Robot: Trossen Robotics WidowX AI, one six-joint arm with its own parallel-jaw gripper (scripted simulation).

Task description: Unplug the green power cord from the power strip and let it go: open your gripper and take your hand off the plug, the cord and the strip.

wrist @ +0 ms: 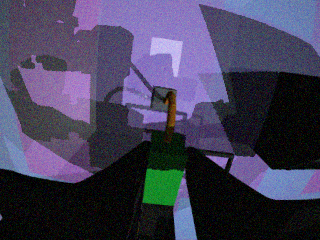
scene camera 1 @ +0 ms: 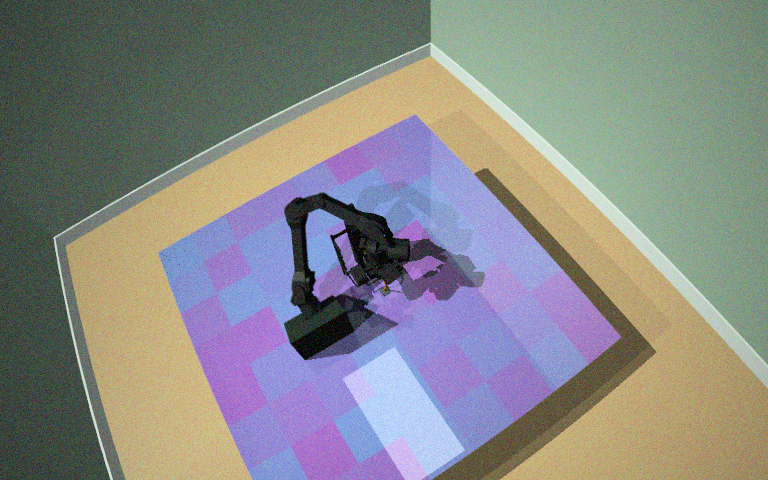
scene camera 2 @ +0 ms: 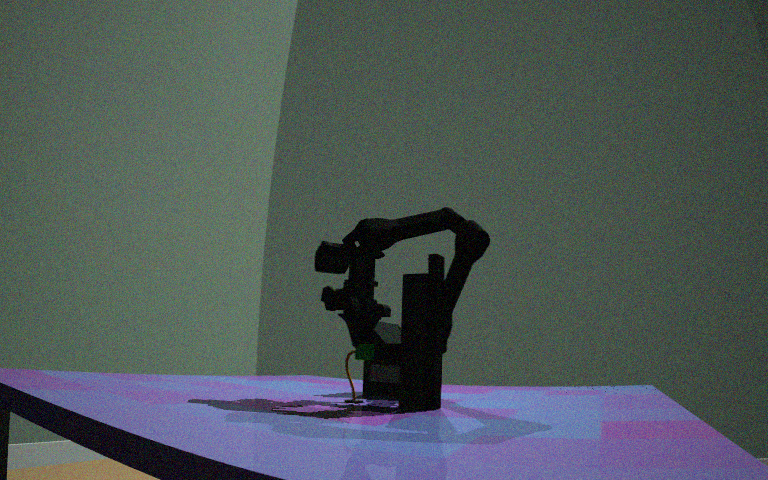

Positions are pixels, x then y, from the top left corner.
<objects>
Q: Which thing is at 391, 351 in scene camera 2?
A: A green plug.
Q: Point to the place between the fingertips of my gripper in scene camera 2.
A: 358, 347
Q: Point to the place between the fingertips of my gripper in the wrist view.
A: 167, 150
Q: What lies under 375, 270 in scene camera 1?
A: My gripper.
</objects>
